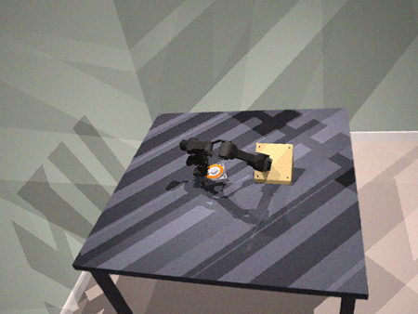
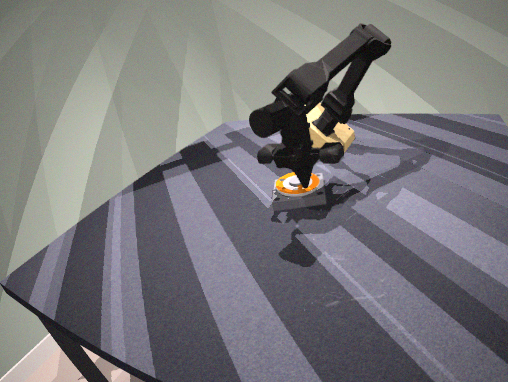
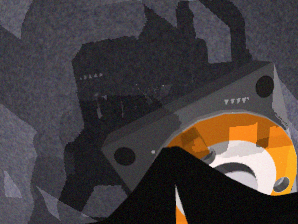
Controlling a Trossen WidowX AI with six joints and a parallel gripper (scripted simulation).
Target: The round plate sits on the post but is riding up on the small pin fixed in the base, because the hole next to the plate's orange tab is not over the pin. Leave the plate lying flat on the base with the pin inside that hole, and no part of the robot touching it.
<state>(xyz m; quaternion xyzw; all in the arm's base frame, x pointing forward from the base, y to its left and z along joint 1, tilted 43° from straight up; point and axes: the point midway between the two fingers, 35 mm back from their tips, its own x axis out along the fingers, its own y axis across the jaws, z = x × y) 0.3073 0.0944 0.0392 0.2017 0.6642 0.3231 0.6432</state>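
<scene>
The grey square base is 3 cm behind my gripper tip, 4 cm to the right of it and 2 cm below it.
</scene>
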